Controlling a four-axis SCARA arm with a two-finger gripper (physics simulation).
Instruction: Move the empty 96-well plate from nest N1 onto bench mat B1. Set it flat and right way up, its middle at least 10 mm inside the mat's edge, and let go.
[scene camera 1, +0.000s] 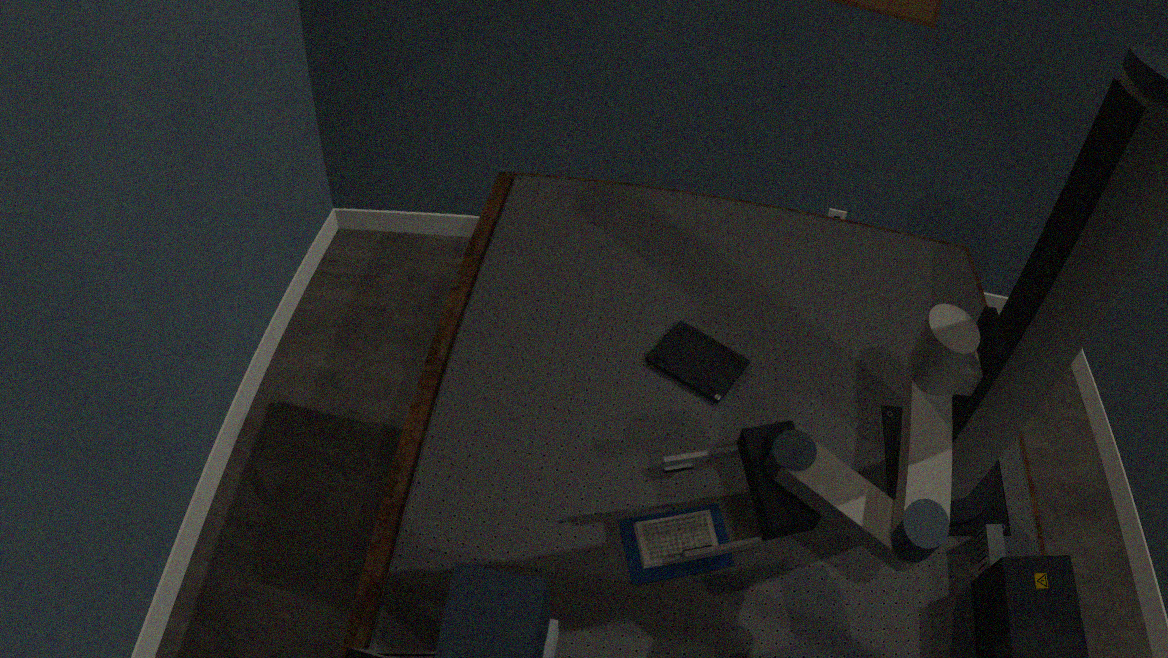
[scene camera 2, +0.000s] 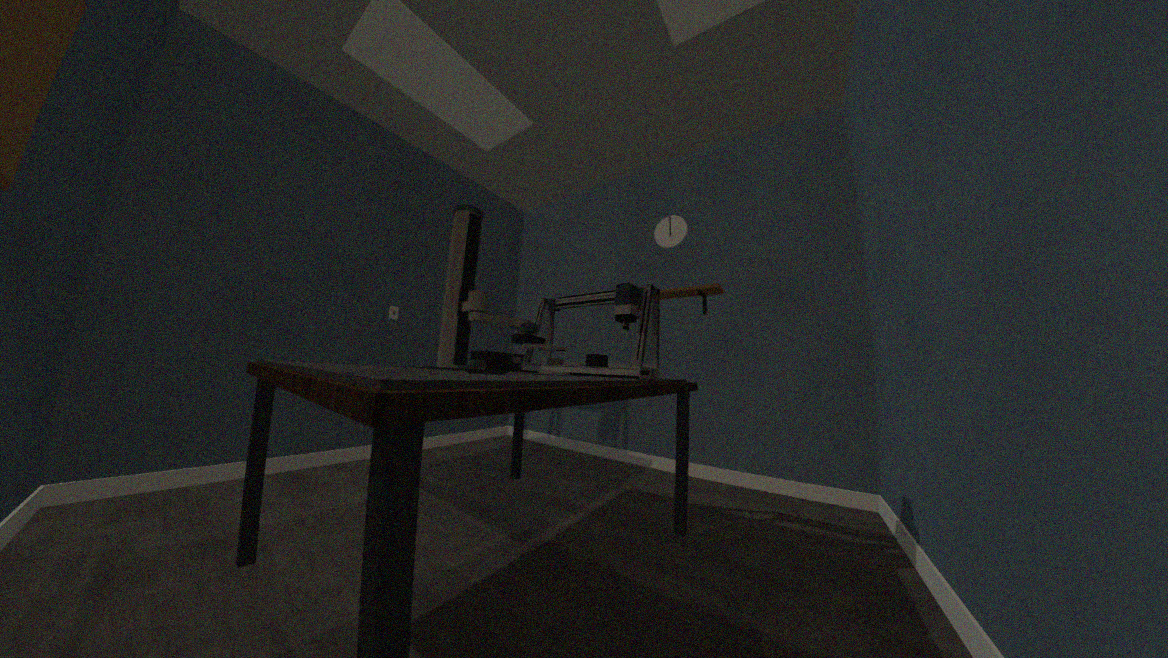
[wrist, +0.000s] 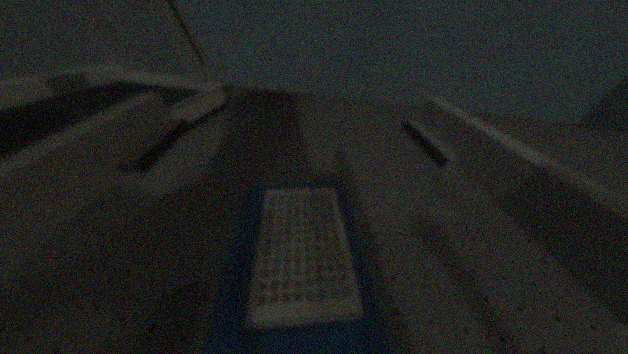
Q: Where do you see the gripper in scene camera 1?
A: At 673, 509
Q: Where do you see a blue bench mat B1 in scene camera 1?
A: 638, 575
